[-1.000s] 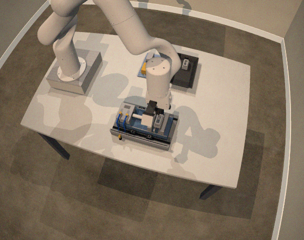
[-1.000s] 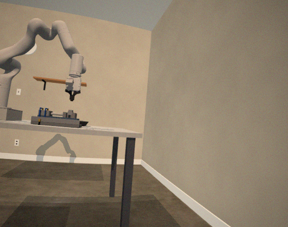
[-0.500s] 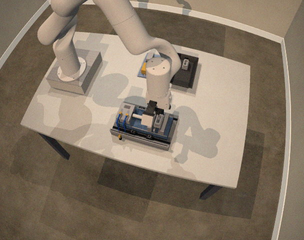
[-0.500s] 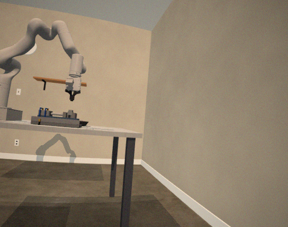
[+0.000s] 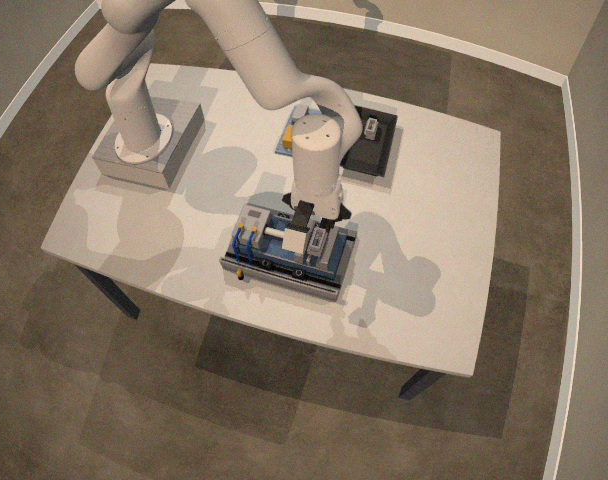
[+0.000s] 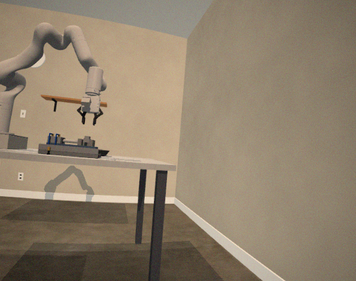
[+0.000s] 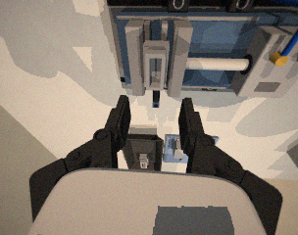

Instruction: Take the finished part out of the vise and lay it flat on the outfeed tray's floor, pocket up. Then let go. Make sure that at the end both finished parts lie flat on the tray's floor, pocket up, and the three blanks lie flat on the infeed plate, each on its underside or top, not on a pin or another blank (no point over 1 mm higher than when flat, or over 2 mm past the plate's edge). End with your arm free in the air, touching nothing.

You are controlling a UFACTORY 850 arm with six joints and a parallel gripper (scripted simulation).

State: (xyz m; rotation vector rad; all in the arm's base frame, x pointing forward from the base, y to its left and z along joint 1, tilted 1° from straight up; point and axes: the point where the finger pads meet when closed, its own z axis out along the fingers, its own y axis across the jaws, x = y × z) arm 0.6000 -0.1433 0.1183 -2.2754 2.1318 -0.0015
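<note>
Now: the vise 70 mm behind my hand and 160 mm below it. Also, from my hand: brass block (200 mm behind, 320 mm to the left, 170 mm below); then blue fixture plate (150 mm behind, 370 mm to the left, 200 mm below).
</note>
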